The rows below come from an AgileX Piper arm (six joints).
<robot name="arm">
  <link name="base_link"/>
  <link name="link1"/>
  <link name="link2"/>
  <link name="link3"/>
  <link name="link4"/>
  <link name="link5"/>
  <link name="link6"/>
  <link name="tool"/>
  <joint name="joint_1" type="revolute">
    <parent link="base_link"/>
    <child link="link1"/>
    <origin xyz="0 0 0.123" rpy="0 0 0"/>
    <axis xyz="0 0 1"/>
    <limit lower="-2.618" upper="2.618"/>
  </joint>
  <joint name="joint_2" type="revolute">
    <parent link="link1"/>
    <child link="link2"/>
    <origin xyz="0 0 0" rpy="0 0 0"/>
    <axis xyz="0 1 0"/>
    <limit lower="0" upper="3.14"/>
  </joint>
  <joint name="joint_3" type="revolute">
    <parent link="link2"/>
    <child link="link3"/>
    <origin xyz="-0.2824 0 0.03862" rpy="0 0 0"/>
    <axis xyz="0 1 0"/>
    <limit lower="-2.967" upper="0"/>
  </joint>
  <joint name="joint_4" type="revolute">
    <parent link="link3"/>
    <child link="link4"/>
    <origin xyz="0.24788 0 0.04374" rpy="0 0 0"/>
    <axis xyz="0.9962 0 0.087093"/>
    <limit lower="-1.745" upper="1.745"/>
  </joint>
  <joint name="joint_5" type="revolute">
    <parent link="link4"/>
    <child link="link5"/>
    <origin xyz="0 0 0" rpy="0 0 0"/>
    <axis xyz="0 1 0"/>
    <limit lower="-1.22" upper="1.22"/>
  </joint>
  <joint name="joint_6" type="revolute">
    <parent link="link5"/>
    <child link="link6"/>
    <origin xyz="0.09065 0 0.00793" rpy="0 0 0"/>
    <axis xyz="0.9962 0 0.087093"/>
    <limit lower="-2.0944" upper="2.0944"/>
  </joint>
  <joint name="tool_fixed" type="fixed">
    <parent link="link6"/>
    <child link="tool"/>
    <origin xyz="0 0 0" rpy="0 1.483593 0"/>
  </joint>
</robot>
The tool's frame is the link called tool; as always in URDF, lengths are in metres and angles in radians.
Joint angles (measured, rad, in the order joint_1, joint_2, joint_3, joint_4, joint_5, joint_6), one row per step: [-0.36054, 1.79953, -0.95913, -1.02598, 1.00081, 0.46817]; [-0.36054, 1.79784, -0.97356, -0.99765, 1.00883, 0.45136]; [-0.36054, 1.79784, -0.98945, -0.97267, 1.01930, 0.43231]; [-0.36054, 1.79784, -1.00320, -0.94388, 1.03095, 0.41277]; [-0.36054, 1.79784, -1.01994, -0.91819, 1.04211, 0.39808]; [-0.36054, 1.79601, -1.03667, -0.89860, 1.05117, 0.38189]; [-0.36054, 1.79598, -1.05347, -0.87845, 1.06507, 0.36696]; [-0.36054, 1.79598, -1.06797, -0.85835, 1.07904, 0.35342]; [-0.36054, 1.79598, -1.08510, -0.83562, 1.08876, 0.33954]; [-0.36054, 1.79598, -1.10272, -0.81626, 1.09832, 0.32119]
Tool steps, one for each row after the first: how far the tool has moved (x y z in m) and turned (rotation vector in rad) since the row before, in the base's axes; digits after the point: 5 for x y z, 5 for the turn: [0.00141, 0.00035, 0.00242, 0.01380, -0.00503, -0.01256]; [0.00168, 0.00006, 0.00245, 0.01173, -0.00082, -0.00978]; [0.00107, 0.00049, 0.00186, 0.01556, 0.00120, -0.01216]; [0.00179, 0.00017, 0.00263, 0.01222, -0.00454, -0.01279]; [0.00198, -0.00008, 0.00345, 0.00854, -0.00529, -0.00609]; [0.00164, -0.00006, 0.00302, 0.00868, -0.00110, -0.00994]; [0.00119, 0.00017, 0.00253, 0.00975, 0.00017, -0.01060]; [0.00200, 0.00021, 0.00287, 0.01219, -0.00620, -0.00892]; [0.00214, 0.00001, 0.00316, 0.01082, -0.00318, -0.00302]
